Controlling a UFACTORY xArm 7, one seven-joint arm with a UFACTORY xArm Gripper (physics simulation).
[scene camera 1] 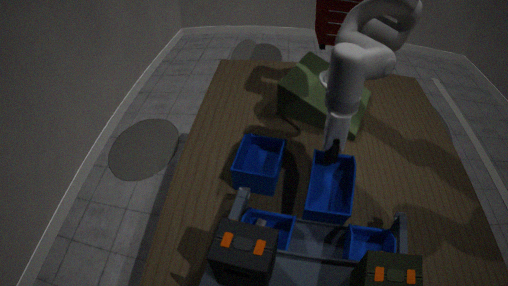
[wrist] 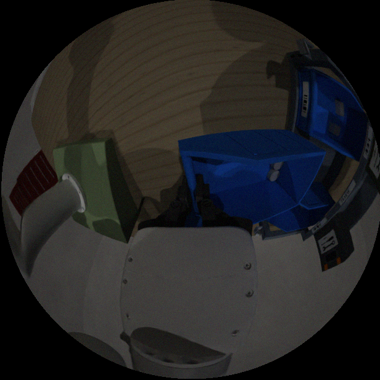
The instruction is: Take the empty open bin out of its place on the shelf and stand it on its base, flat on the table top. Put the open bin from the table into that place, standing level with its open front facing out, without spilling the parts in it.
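Places are measured from the arm's base along level axes (x left, y back, z up), in millimetres.
Pixels of known places: gripper, fingertip midpoint: (scene camera 1: 329,159).
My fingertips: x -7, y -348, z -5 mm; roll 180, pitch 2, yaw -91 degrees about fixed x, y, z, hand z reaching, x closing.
Observation:
Behind a point stands the place of what it marks.
My gripper (scene camera 1: 333,151) @[x -7, y -348, z -5 mm] (wrist: 194,182) is shut on the rear wall of a blue open bin (scene camera 1: 328,192) @[x 2, y -427, z -37 mm] (wrist: 250,145). The bin hangs over the table and looks roughly level, its far end towards the shelf. Small grey round parts (wrist: 273,172) lie inside it in the wrist view; I cannot make them out in the scene view. The other blue bin (scene camera 1: 258,159) @[x -191, y -332, z -62 mm] looks empty and stands on its base on the table top (scene camera 1: 200,175) @[x -325, y -419, z -66 mm], left of the held bin. The grey shelf (scene camera 1: 241,199) @[x -181, y -525, z 20 mm] has an empty place (scene camera 1: 320,242) @[x 1, y -555, z -59 mm] between two blue bins. Its depth below the held bin is hard to judge.
A blue bin (scene camera 1: 284,231) @[x -84, y -540, z -56 mm] with a grey part stands left of the place, another (scene camera 1: 370,242) @[x 121, y -543, z -56 mm] (wrist: 325,112) right of it. Two toolboxes (scene camera 1: 243,252) @[x -124, y -705, z 157 mm] (scene camera 1: 392,272) @[x 98, y -698, z 133 mm] with orange latches sit at the front. The green base block (scene camera 1: 305,90) @[x -96, y -102, z 23 mm] (wrist: 90,175) is behind; dim light blurs details.

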